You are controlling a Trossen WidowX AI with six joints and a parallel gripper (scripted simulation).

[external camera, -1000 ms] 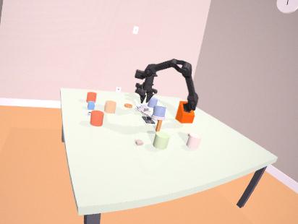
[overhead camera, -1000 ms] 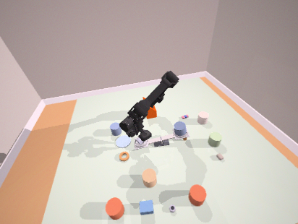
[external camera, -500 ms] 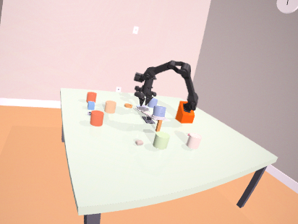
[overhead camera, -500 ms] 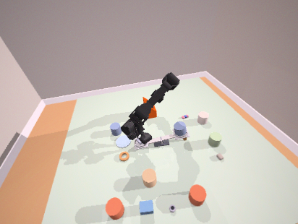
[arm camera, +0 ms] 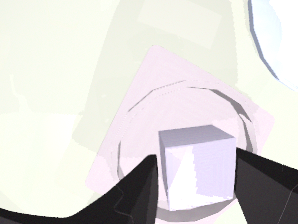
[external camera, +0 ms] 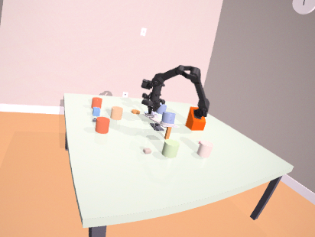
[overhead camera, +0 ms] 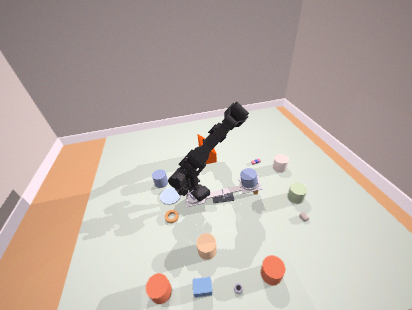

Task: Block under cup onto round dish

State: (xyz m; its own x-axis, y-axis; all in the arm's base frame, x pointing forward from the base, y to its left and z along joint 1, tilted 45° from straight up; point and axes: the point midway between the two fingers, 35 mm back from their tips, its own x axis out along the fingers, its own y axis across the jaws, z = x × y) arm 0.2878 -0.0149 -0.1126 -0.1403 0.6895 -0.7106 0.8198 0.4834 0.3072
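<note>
My gripper tip is now 40 mm past the round dish, 120 mm to the left of it and 30 mm above it. Also, from my gripper tip: balance 130 mm to the left; then lavender block right at my gripper tip; then tan cylinder 250 mm ahead, 60 mm to the left.
</note>
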